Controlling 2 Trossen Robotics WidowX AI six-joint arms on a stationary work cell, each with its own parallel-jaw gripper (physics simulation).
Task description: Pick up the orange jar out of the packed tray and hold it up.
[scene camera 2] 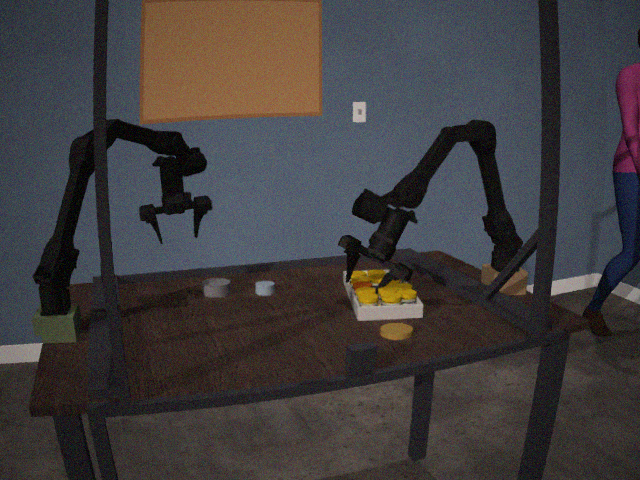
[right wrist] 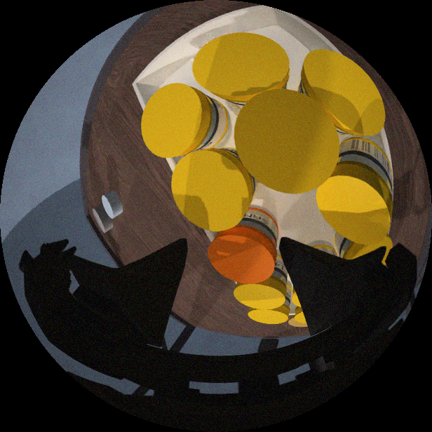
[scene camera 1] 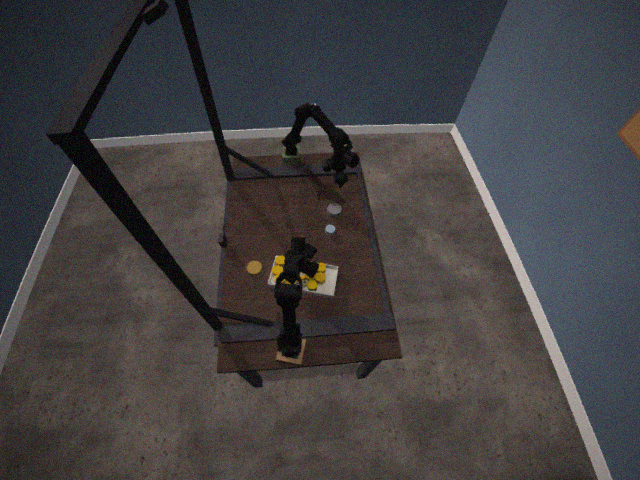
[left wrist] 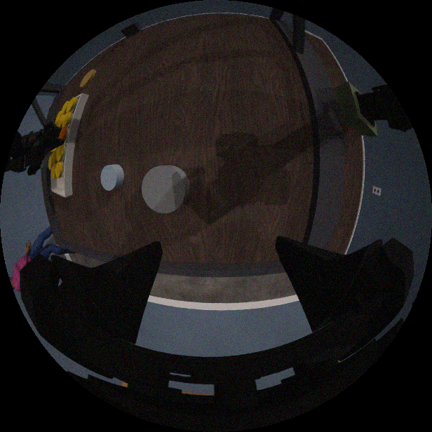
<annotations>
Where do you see a yellow-lidded jar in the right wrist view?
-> At 177,119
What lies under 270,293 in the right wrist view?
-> A yellow-lidded jar.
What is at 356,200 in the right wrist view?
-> A yellow-lidded jar.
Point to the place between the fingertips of my left gripper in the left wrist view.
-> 219,245
</annotations>
